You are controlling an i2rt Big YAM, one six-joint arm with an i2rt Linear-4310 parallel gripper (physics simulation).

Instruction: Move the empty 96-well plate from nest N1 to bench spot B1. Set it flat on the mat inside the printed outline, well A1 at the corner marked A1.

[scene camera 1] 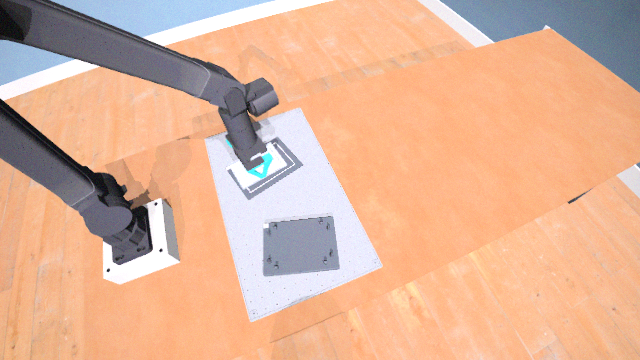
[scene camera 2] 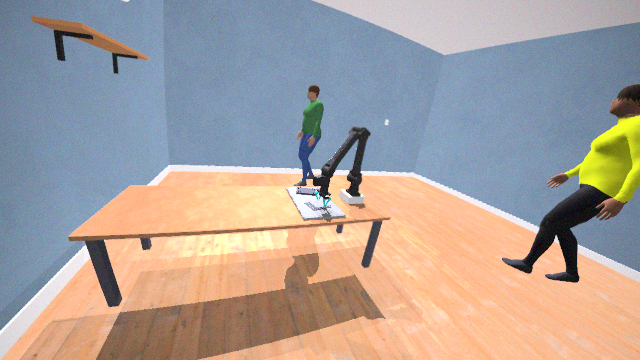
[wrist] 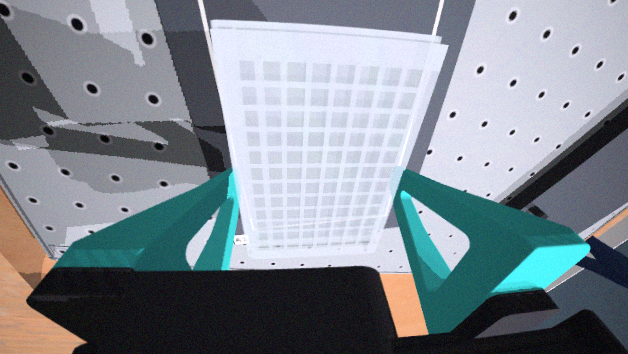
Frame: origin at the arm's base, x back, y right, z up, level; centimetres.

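Seen in the pictures: gripper, fingertip midpoint: [scene camera 1: 255, 166] [scene camera 2: 321, 203] [wrist: 317, 175]; arm's base at its link origin: [scene camera 1: 132, 235] [scene camera 2: 352, 193].
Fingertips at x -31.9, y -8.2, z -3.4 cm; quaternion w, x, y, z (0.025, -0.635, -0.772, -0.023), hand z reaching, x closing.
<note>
Pixels of each thing's top centre, then the offset from my fingertips to it. "pt": a spot on its surface instead. Level surfaces: height alone.
- clear 96-well plate at its top centre: [wrist: 323, 183] [scene camera 1: 256, 162] [scene camera 2: 320, 201] dx -0.6, dy -0.1, dz +1.4 cm
- dark B1 mat at its surface level: dz -1.0 cm
- outline at a spot on its surface: [wrist: 440, 12] pt dx -8.5, dy +3.4, dz -0.9 cm
- small A1 label at a spot on its surface: [wrist: 240, 240] pt dx +7.1, dy -3.8, dz -0.9 cm
- Nest N1 at its top centre: [wrist: 625, 191] [scene camera 1: 299, 243] [scene camera 2: 306, 189] dx -2.5, dy +24.6, dz +1.0 cm
My gripper [scene camera 1: 254, 162] [scene camera 2: 323, 202] [wrist: 317, 175] points down, its cyan fingers shut on the long sides of the clear 96-well plate [scene camera 1: 241, 176] [wrist: 320, 135]. The plate is low over the dark B1 mat [scene camera 1: 286, 150] [wrist: 181, 55]. In scene camera 1 it sits toward the mat's left side, with mat and part of the white outline showing to its right and below. The outline [wrist: 440, 12] also shows beyond the plate's far end in the wrist view. A small A1 label [wrist: 240, 240] shows beside the plate's near left corner. Whether the plate touches the mat is unclear. Nest N1 [scene camera 1: 301, 246] holds no plate.
The perforated light board [scene camera 1: 350, 240] [wrist: 520, 60] carries both the mat and the nest. The arm's white base block [scene camera 1: 170, 240] [scene camera 2: 352, 198] stands left of the board in scene camera 1. Two people [scene camera 2: 312, 117] [scene camera 2: 607, 160] are in the room, away from the board.
</note>
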